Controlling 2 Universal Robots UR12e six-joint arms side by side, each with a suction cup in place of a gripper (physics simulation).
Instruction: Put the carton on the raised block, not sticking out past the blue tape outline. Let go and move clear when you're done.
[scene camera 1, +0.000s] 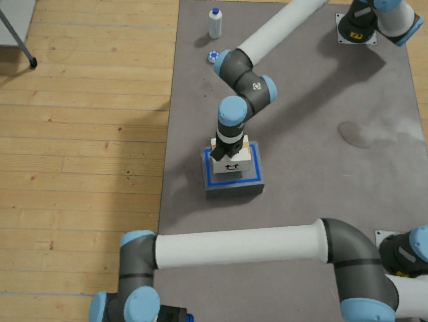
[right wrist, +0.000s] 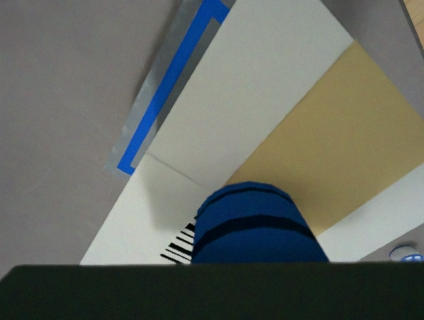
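Where they show: left hand, tool point: (scene camera 1: 189, 320); right hand, tool point: (right wrist: 241, 203); left arm's base, link origin: (scene camera 1: 402, 256); right arm's base, link origin: (scene camera 1: 355, 29).
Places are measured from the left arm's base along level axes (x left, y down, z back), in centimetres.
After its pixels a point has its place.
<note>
The white carton (scene camera 1: 231, 166) @[x -24.9, y -21.8, z -73.3 cm] (right wrist: 240, 90) @[x -25.2, y -27.0, z -78.0 cm] with a tan strip hangs on my right gripper's suction cup (scene camera 1: 227, 151) @[x -29.3, y -25.7, z -75.0 cm] (right wrist: 252, 220), at the raised grey block (scene camera 1: 235, 191) @[x -20.0, y -6.1, z -70.5 cm] (right wrist: 126, 131) @[x -21.6, y -12.0, z -65.7 cm]. In scene camera 1 its front face is roughly parallel to the block's front edge and lies inside the blue tape outline (scene camera 1: 235, 182) @[x -21.9, y -12.0, z -70.9 cm] (right wrist: 170, 80) @[x -21.6, y -12.1, z -74.0 cm]; its rear part reaches the picture line of the block's back edge. Whether its underside touches the block is hard to tell. The arm hides part of its top. My left gripper (scene camera 1: 190, 318) is at the bottom edge, away from the carton, holding nothing visible.
A white bottle (scene camera 1: 215, 24) @[x -106.5, y -10.6, z -86.3 cm] with a blue cap stands at the top of the grey mat (scene camera 1: 300, 200) @[x -20.5, y 0.0, z -41.5 cm]. A small blue-and-white round object (scene camera 1: 213, 56) @[x -92.8, y -2.7, z -86.1 cm] lies below it, near the right arm's elbow. The left arm stretches across the lower part of the picture. A table leg (scene camera 1: 17, 37) stands at upper left.
</note>
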